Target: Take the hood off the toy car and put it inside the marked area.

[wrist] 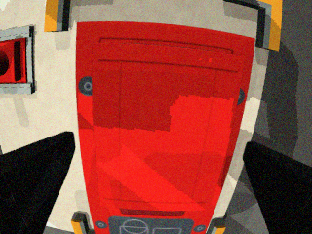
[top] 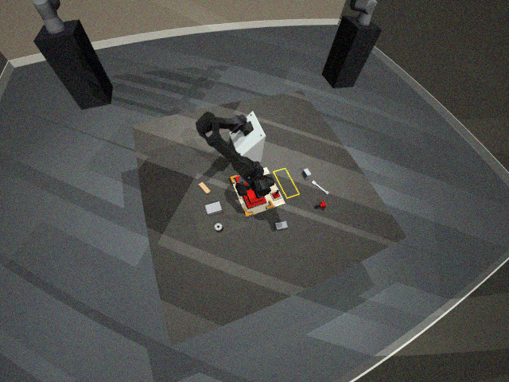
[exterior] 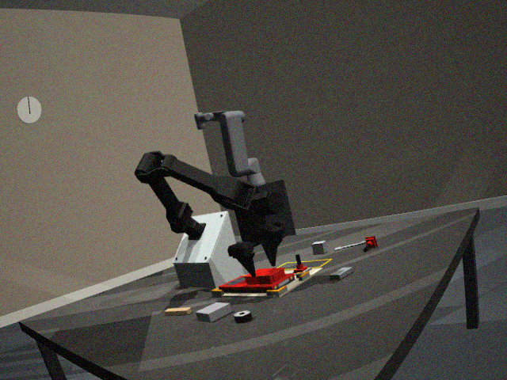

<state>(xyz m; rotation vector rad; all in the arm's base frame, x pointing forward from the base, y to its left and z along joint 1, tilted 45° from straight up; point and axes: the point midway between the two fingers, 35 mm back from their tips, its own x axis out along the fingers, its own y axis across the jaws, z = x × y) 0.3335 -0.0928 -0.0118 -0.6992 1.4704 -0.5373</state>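
My gripper tip is now 10 mm above the red hood. Round my gripper tip: tan block 240 mm to the right, 120 mm behind, 50 mm below; then grey block 350 mm to the left, 60 mm behind, 30 mm below; then grey screwdriver-like tool 400 mm to the left, 50 mm below, 40 mm ahead.
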